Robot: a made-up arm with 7 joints.
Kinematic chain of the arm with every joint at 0, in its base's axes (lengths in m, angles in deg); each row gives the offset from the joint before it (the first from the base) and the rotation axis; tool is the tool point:
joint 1: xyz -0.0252 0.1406 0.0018 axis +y
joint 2: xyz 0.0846 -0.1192 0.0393 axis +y
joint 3: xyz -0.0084 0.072 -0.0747 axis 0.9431 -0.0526 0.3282
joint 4: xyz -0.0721 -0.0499 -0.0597 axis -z
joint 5: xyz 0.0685 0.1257 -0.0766 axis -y
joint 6: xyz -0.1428 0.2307 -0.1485 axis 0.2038 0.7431 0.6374
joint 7: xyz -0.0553 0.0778 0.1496 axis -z
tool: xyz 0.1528 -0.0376 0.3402
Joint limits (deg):
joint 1: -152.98..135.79
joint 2: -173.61..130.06
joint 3: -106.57..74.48
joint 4: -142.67..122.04
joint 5: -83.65..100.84
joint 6: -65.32..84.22
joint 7: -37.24..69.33
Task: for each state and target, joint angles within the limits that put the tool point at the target. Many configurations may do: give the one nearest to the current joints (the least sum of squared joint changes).
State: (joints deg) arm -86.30 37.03 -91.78 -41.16 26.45 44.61 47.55
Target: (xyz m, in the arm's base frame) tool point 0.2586 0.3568 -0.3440
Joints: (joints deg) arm -84.56 35.67 -76.23 -54.98 27.80 74.90 29.34
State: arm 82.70 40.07 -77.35 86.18 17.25 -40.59 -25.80
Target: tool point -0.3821 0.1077 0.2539
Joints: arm 104.25 71.97 -83.43 66.93 27.99 -29.48 -9.97
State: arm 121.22 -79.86 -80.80 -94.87 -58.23 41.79 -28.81
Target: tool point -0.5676 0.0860 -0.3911
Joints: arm 109.46 -72.77 -99.55 -75.44 -56.80 30.73 1.88
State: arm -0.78 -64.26 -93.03 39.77 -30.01 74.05 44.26
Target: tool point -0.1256 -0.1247 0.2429
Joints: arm 9.38 -93.47 -80.88 65.36 -39.05 50.25 69.33
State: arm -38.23 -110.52 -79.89 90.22 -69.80 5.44 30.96
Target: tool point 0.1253 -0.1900 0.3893
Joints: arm -3.05 -80.38 -56.39 47.89 -76.24 21.64 24.02
